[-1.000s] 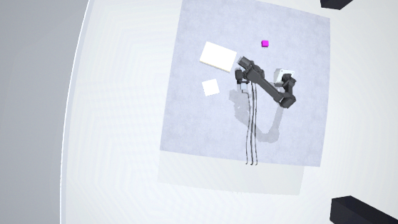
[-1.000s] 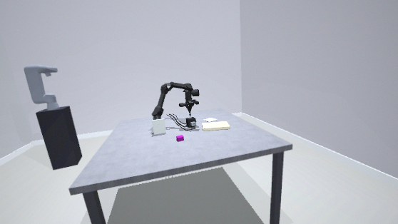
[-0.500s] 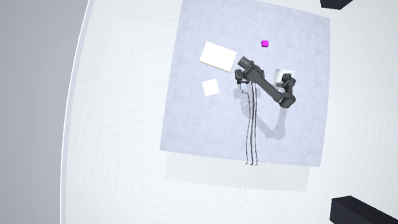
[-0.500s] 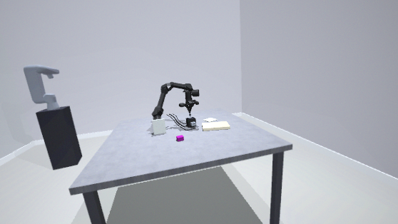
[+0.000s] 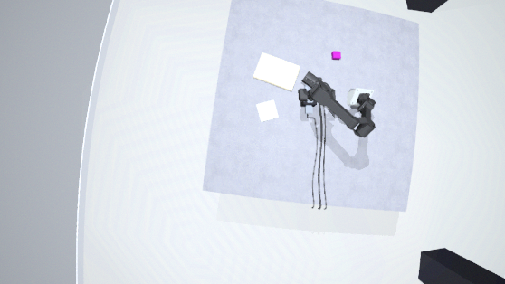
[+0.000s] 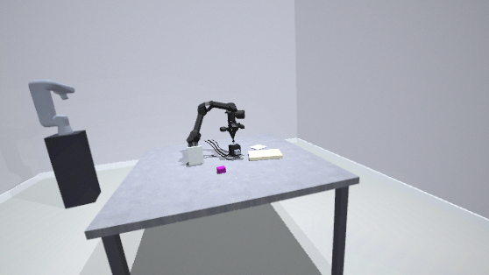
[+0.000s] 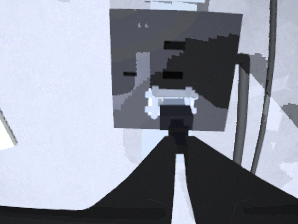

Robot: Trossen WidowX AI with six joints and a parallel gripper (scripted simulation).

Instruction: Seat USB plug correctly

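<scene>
Right now my gripper tip is 20 mm above the dark USB plug. Round my gripper tip: white pad 240 mm ahead, 120 mm below, 40 mm to the left; then magenta cube 300 mm to the right, 200 mm behind, 110 mm below; then cream flat block 190 mm to the right, 170 mm ahead, 120 mm below.
</scene>
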